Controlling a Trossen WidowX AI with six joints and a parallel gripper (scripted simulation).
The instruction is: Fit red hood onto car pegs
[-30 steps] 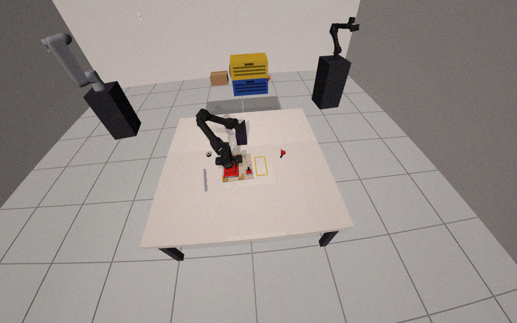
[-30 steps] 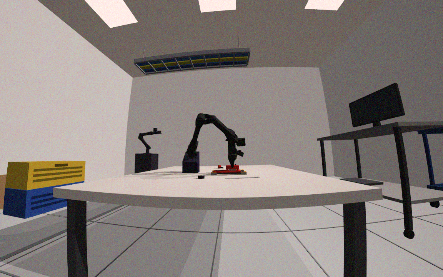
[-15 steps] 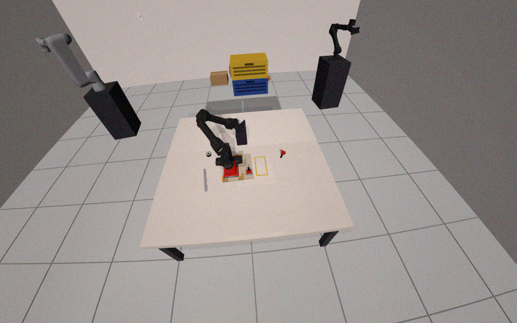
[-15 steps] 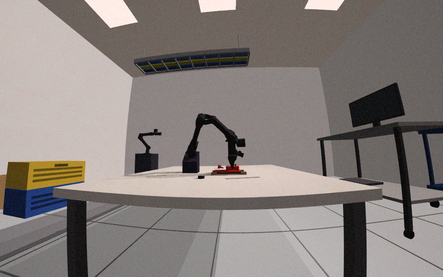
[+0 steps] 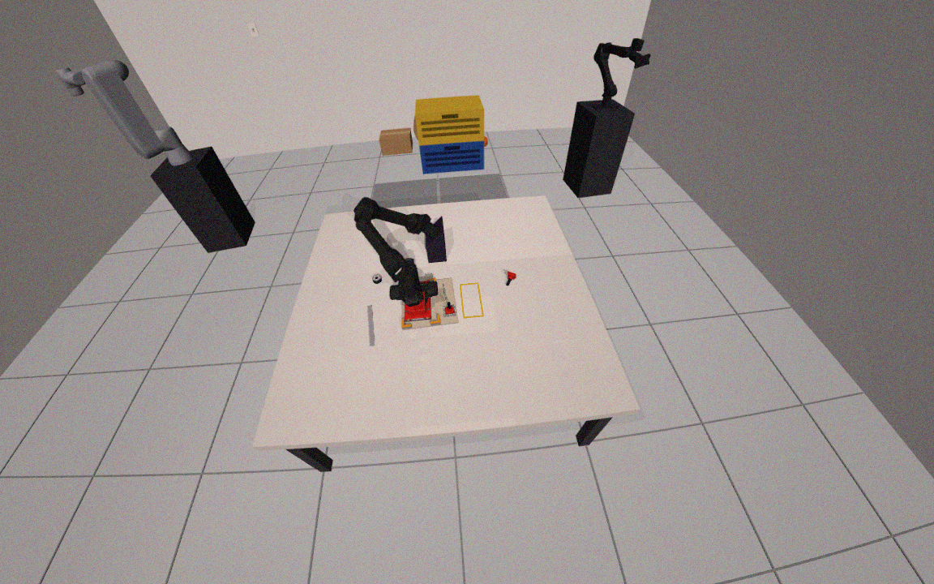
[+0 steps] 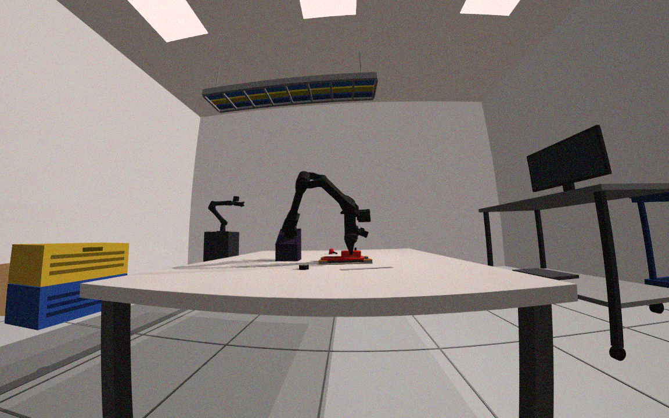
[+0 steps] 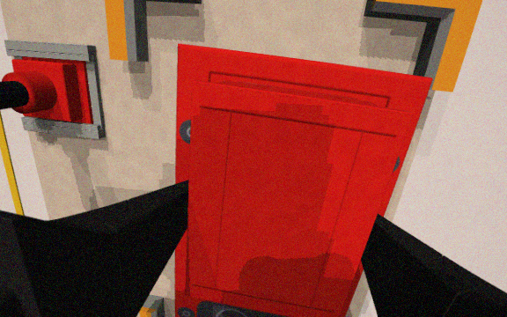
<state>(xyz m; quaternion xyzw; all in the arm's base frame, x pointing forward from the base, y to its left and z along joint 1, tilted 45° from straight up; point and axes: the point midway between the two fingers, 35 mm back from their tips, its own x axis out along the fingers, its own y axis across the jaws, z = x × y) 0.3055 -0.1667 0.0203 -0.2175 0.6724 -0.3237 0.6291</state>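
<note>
The red hood lies 1 cm above my gripper tip. The rest, counted from my gripper tip: grey engine block 2 cm below; small black wheel 22 cm behind, 17 cm to the right, 3 cm below.
</note>
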